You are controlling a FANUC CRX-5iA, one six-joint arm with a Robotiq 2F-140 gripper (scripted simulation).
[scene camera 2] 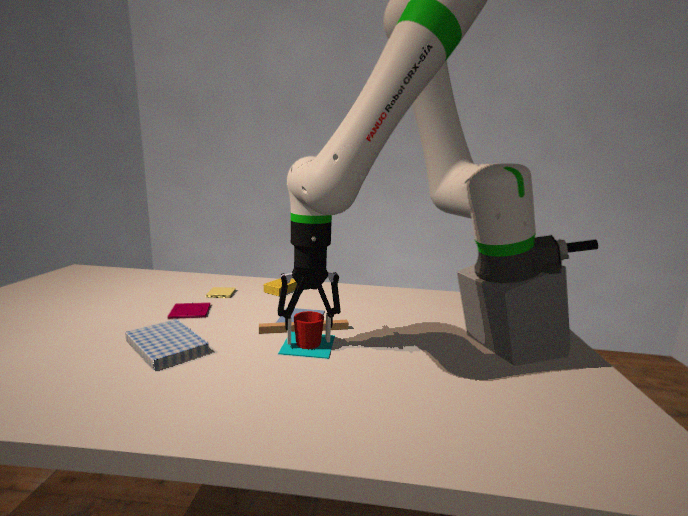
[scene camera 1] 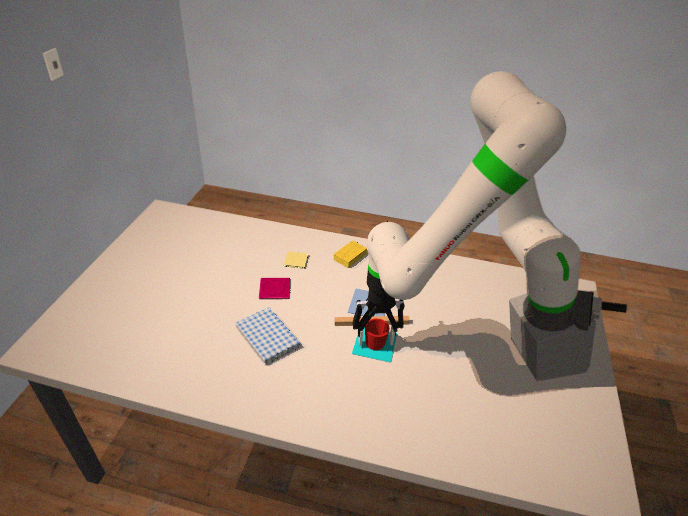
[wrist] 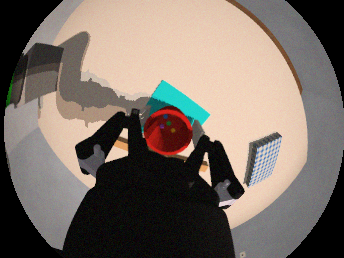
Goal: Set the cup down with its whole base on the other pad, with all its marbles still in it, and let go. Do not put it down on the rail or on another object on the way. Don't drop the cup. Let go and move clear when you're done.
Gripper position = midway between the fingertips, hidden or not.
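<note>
Looking through scene camera 2, I see my gripper (scene camera 2: 308, 340) and also a red cup (scene camera 2: 308, 331). Scene camera 1 shows my gripper (scene camera 1: 375, 342). In the wrist view I find my gripper (wrist: 171, 118) once more, and the red cup (wrist: 163, 141) is there with it.
</note>
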